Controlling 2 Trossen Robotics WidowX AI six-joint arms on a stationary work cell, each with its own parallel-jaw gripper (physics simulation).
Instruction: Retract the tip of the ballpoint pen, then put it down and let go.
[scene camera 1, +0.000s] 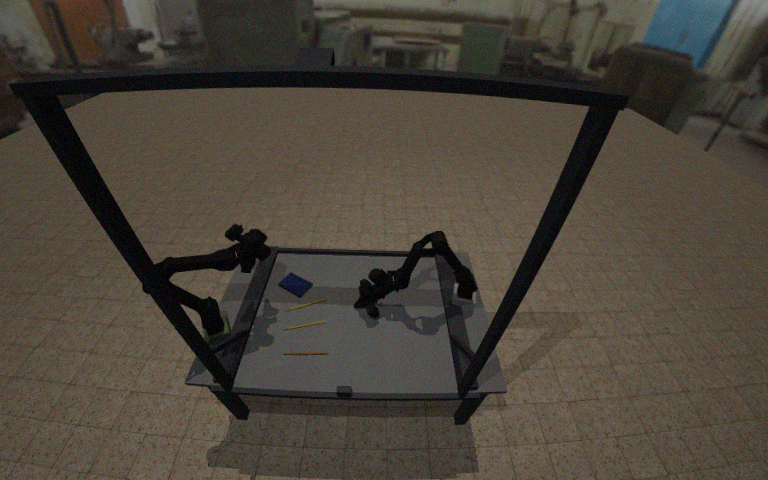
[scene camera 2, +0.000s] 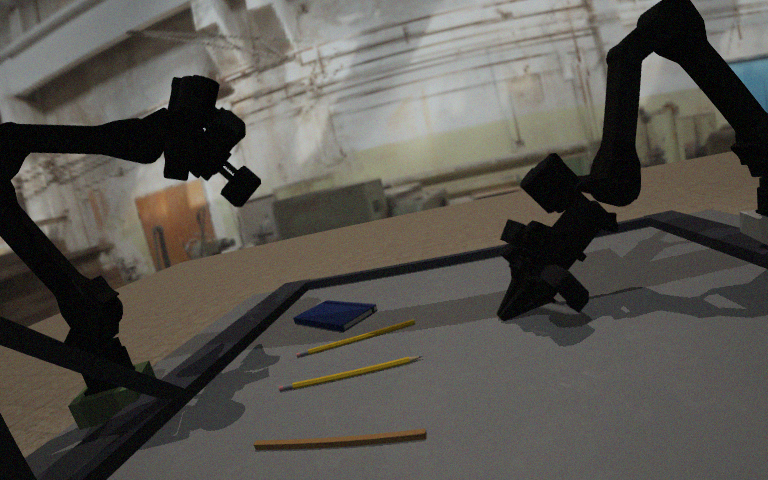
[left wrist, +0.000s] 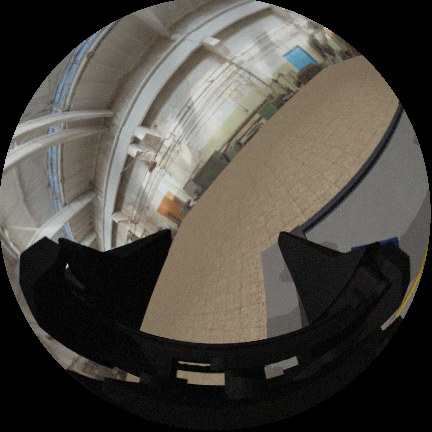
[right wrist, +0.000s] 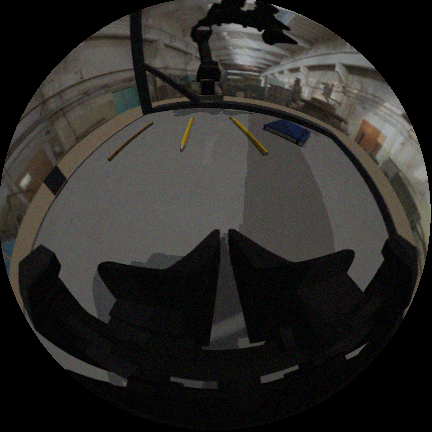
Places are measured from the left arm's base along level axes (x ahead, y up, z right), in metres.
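Where they show: left gripper, fingertip midpoint: (scene camera 2: 225, 166) (left wrist: 226, 236); right gripper, fingertip midpoint: (scene camera 1: 354, 307) (scene camera 2: 500, 318) (right wrist: 223, 234); left arm's base, link origin: (scene camera 1: 215, 327) (right wrist: 207, 93); right arm's base, link origin: (scene camera 1: 465, 293).
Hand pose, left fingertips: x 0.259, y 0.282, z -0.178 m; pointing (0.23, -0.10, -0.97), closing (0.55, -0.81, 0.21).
Observation:
Things, the pixels of their top centre, and the offset from my left fingertips. "spot": a spot on its surface instead. Level surfaces: height alone.
- pale grey band, surface spot: (right wrist: 227, 327) spot: dx +0.372, dy -0.311, dz +0.350 m
- grey table, surface height: dy -0.322 m
- blue notebook, top centre: (scene camera 2: 333, 311) (right wrist: 290, 127) (scene camera 1: 295, 283) dx +0.121, dy -0.310, dz +0.081 m
- orange-brown stick, top centre: (scene camera 2: 334, 439) (right wrist: 132, 135) (scene camera 1: 305, 352) dx +0.036, dy -0.315, dz +0.440 m
The ballpoint pen shows in the right wrist view as a pale grey band (right wrist: 227, 327) low between the fingers; most of it is hidden, and I cannot make out its tip or button. My right gripper (scene camera 1: 357, 306) (scene camera 2: 502, 316) (right wrist: 223, 234) is shut on the pen, its fingers pointing down at the grey table (scene camera 1: 396, 362) (scene camera 2: 509, 407), close to the surface. My left gripper (scene camera 2: 208, 176) (left wrist: 226, 236) is open and empty, raised high near the table's left edge, far from the pen.
A blue notebook (scene camera 1: 295, 284) (scene camera 2: 334, 315) (right wrist: 287, 131) lies at the back left. Two yellow pencils (scene camera 1: 306, 305) (scene camera 2: 356, 371) (right wrist: 187, 132) and an orange-brown stick (scene camera 1: 305, 353) (scene camera 2: 339, 439) (right wrist: 131, 141) lie in front of it. A dark frame (scene camera 1: 317, 78) stands around the table.

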